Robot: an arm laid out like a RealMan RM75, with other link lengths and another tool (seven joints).
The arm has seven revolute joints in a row. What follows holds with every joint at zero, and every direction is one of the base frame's. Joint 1 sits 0.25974 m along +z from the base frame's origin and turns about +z. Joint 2 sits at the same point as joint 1 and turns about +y. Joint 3 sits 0.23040 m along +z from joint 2 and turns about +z. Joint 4 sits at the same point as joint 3 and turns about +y. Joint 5 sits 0.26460 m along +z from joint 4 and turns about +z. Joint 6 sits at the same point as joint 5 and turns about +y. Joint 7 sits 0.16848 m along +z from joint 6 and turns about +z. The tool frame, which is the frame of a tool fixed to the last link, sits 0.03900 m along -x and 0.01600 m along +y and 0.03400 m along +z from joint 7; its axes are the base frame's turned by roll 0.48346, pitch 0.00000 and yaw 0.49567 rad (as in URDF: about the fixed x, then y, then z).
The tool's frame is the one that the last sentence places.
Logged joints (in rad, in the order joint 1, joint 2, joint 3, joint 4, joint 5, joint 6, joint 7), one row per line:
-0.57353 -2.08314 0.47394 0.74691 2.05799 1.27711 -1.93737
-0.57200 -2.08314 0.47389 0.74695 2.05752 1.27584 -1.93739
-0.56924 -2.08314 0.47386 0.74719 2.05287 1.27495 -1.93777
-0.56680 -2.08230 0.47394 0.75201 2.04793 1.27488 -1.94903
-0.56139 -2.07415 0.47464 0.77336 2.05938 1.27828 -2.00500
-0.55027 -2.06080 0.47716 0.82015 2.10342 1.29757 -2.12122
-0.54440 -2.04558 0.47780 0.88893 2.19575 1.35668 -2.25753
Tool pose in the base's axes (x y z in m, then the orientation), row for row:
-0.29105 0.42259 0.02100 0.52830 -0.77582 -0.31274 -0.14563
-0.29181 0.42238 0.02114 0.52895 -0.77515 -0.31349 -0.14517
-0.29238 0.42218 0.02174 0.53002 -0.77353 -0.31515 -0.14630
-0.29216 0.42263 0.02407 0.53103 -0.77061 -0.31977 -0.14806
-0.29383 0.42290 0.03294 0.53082 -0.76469 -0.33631 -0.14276
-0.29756 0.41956 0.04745 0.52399 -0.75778 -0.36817 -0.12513
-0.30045 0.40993 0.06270 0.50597 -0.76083 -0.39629 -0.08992
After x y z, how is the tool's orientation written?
As a quaternion, w x y z.
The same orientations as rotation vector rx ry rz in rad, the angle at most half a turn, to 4 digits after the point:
-1.8534 -0.7471 -0.3479
-1.8513 -0.7487 -0.3467
-1.8466 -0.7523 -0.3493
-1.8388 -0.7630 -0.3533
-1.8249 -0.8026 -0.3407
-1.8137 -0.8812 -0.2995
-1.8352 -0.9559 -0.2169

